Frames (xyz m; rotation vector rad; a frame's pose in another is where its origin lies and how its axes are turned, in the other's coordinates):
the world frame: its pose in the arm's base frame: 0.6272 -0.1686 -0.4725 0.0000 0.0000 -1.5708
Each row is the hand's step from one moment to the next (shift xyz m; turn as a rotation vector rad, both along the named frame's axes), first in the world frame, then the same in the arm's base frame.
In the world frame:
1: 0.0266 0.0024 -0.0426 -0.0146 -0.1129 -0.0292
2: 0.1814 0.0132 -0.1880 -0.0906 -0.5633 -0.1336
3: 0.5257 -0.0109 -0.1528 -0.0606 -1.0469 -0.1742
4: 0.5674 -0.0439 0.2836 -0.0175 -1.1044 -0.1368
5: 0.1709 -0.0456 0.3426 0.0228 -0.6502 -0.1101
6: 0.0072 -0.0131 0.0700 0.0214 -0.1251 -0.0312
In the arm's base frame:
1: 0.0024 -0.0266 -0.0426 -0.1129 0.0146 -0.0292
2: 0.0132 -0.1814 -0.1880 -0.5633 0.0906 -0.1336
3: -0.0109 -0.5257 -0.1528 -1.0469 0.0606 -0.1742
4: -0.0439 -0.5674 0.2836 -1.1044 0.0175 -0.1368
5: -0.0456 -0.1709 0.3426 -0.6502 -0.0228 -0.1101
6: -0.0131 -0.0072 0.0700 -0.1251 -0.0214 -0.0312

